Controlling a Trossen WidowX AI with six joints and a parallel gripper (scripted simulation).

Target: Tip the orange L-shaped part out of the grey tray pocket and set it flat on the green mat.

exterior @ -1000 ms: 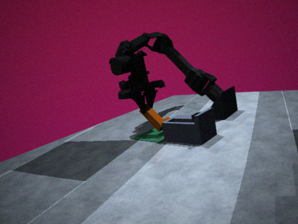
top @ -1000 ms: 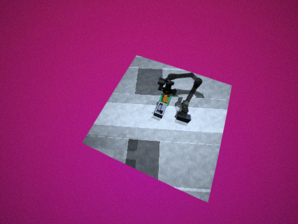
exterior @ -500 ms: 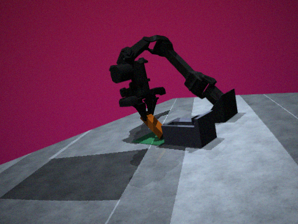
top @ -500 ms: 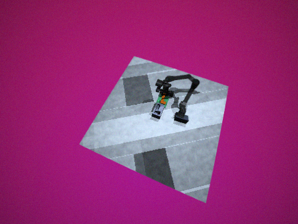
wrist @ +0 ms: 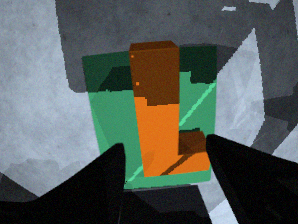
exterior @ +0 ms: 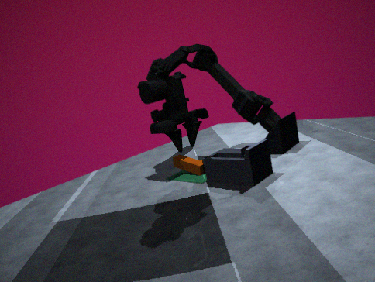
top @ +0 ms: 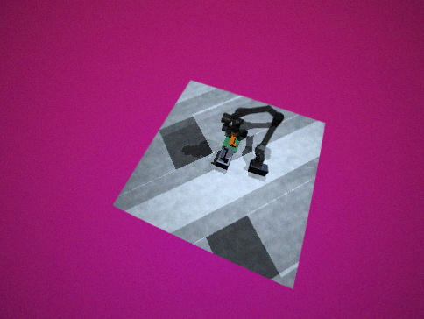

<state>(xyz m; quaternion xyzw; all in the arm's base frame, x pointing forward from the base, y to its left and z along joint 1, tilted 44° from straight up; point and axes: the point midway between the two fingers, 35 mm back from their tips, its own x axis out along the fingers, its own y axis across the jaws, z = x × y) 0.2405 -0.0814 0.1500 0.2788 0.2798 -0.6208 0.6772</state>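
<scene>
My gripper tip is 5 cm above the orange L-shaped part, 1 cm to the right of it and 1 cm past it. Also, from my gripper tip: green mat: 9 cm below, 2 cm to the left.
</scene>
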